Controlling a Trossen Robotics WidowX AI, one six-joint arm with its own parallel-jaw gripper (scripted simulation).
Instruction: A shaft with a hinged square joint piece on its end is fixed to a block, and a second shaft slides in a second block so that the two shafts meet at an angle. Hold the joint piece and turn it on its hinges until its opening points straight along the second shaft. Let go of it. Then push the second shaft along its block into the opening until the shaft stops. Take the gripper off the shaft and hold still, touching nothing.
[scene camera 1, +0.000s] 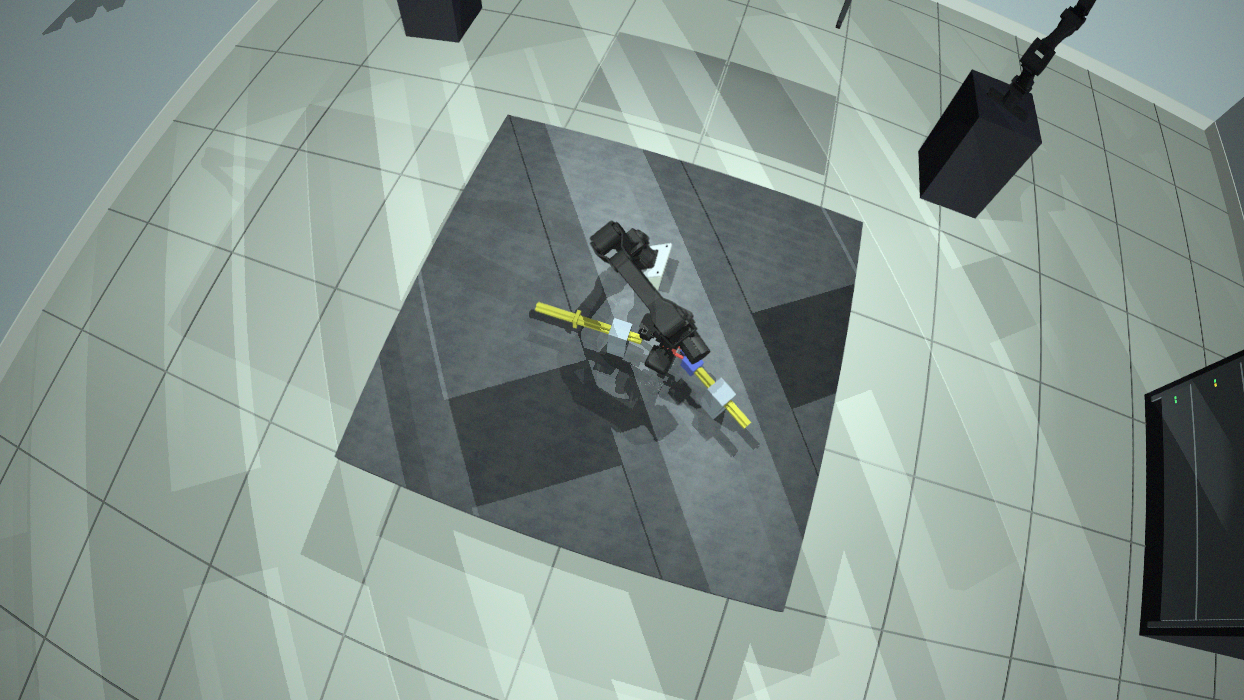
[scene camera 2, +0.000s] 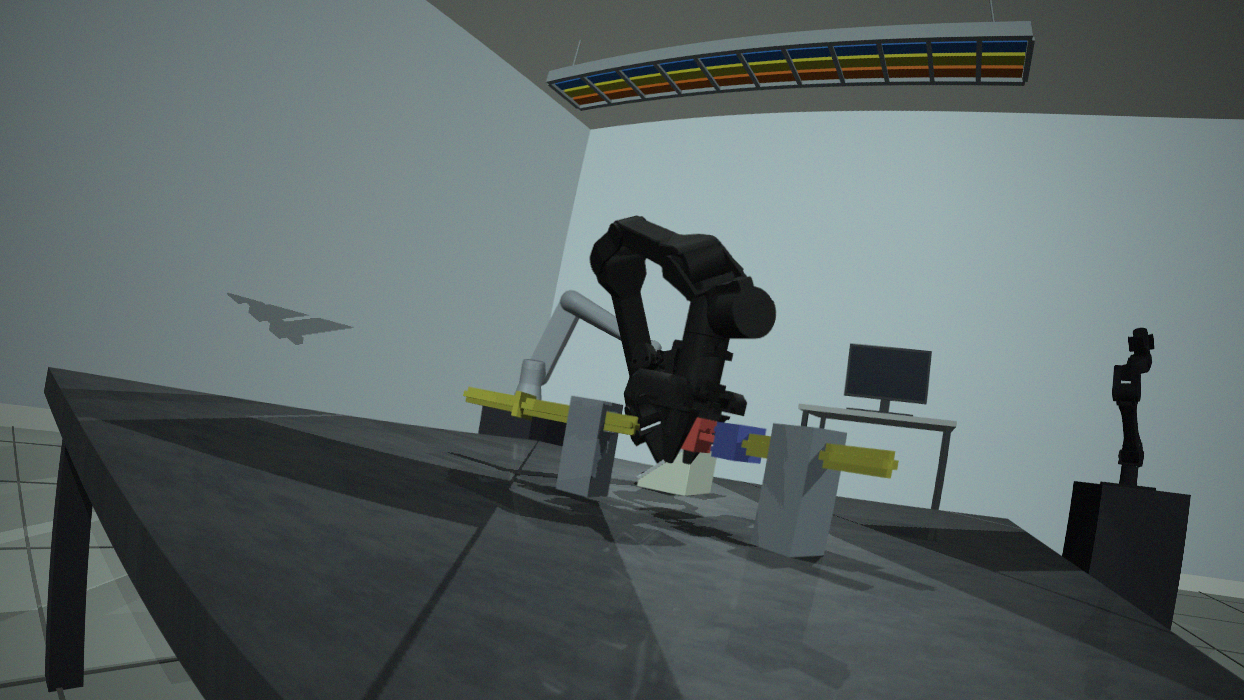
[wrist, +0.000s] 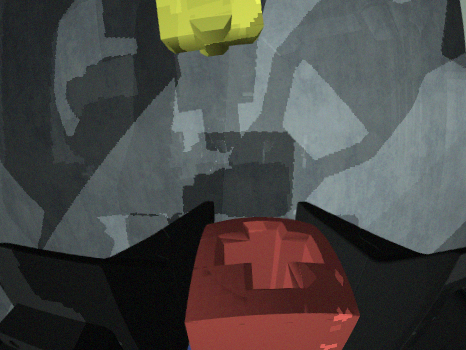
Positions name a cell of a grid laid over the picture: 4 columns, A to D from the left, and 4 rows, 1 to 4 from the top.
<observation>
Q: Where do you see the gripper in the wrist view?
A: C3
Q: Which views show the gripper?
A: Scene camera 1, scene camera 2 and the wrist view: all of them.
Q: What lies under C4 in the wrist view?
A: A red joint piece.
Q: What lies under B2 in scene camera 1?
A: A sliding shaft.
</observation>
